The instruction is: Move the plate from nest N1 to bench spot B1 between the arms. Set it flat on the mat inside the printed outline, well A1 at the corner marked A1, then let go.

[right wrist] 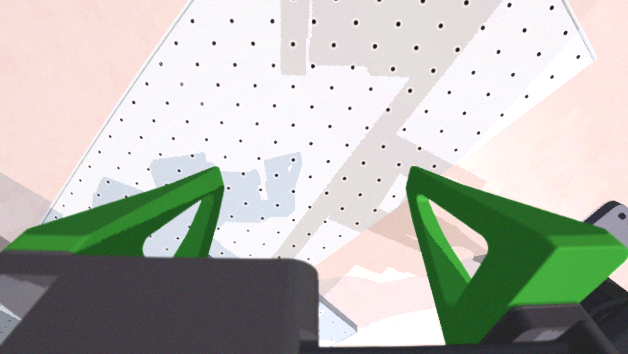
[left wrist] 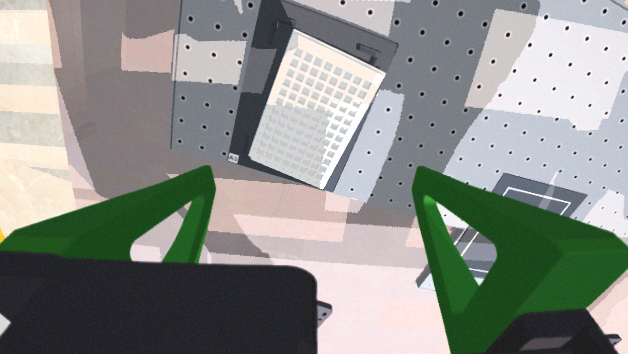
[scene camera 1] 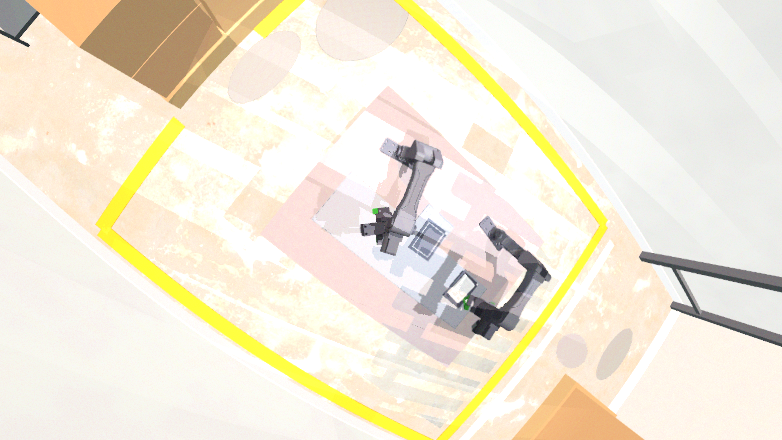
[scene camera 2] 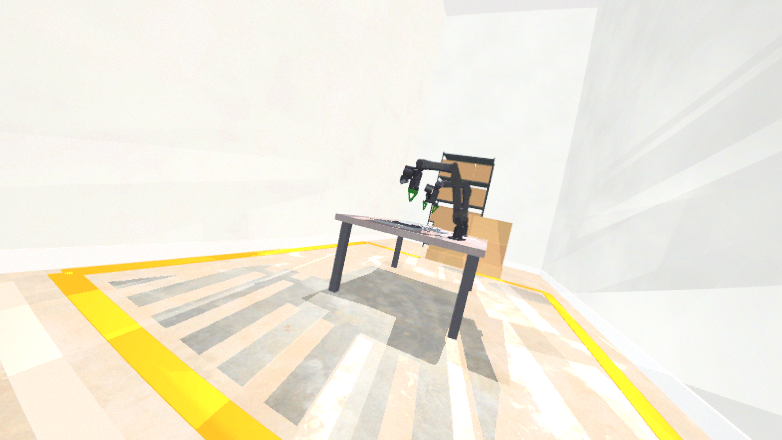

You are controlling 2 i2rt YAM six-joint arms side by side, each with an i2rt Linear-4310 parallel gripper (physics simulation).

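Where they show: left gripper, fingertip midpoint: [left wrist: 313,177] [scene camera 1: 472,301] [scene camera 2: 409,201]; right gripper, fingertip midpoint: [right wrist: 314,177] [scene camera 2: 427,211]; left arm's base at its link origin: [scene camera 1: 493,233] [scene camera 2: 456,239]; right arm's base at its link origin: [scene camera 1: 401,154].
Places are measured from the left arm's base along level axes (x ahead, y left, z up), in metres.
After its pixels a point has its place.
The white well plate [scene camera 1: 462,288] @(x 0.317, y 0.079, z 0.039 m) [left wrist: 310,115] @(x 0.325, y 0.082, z 0.041 m) sits on the dark nest N1 [left wrist: 250,107] @(x 0.302, y 0.135, z 0.025 m), whose A1 label [left wrist: 233,158] @(x 0.241, y 0.133, z 0.025 m) is at the lower left corner in the left wrist view. My left gripper [scene camera 1: 466,302] @(x 0.342, y 0.083, z 0.175 m) [scene camera 2: 412,195] @(x 0.342, y 0.083, z 0.175 m) [left wrist: 313,177] @(x 0.342, y 0.083, z 0.175 m) is open and empty, above the bench beside the plate's near end. The dark B1 mat [scene camera 1: 429,239] @(x 0.282, y -0.227, z 0.015 m) [left wrist: 575,197] @(x 0.374, y -0.259, z 0.015 m) with its white printed outline lies between the arms, partly hidden by a finger in the left wrist view. My right gripper [scene camera 2: 429,207] @(x 0.436, y -0.476, z 0.140 m) [right wrist: 314,177] @(x 0.436, y -0.476, z 0.140 m) is open and empty, above the perforated board at the other side. The plate does not show in the right wrist view.
The perforated board [left wrist: 430,107] @(x 0.378, y -0.024, z 0.013 m) [right wrist: 280,115] @(x 0.468, y -0.449, z 0.013 m) lies on the pinkish table [scene camera 1: 295,218] @(x 0.677, y -0.717, z 0.000 m) [scene camera 2: 478,250] @(x -0.194, y 0.282, z -0.009 m) under the nest and mat. The right arm [scene camera 1: 415,191] @(x 0.289, y -0.527, z 0.443 m) reaches over the board near the mat. The left arm [scene camera 1: 524,290] @(x 0.202, y 0.019, z 0.452 m) bends beside the plate. Shelving and boxes stand beyond the table.
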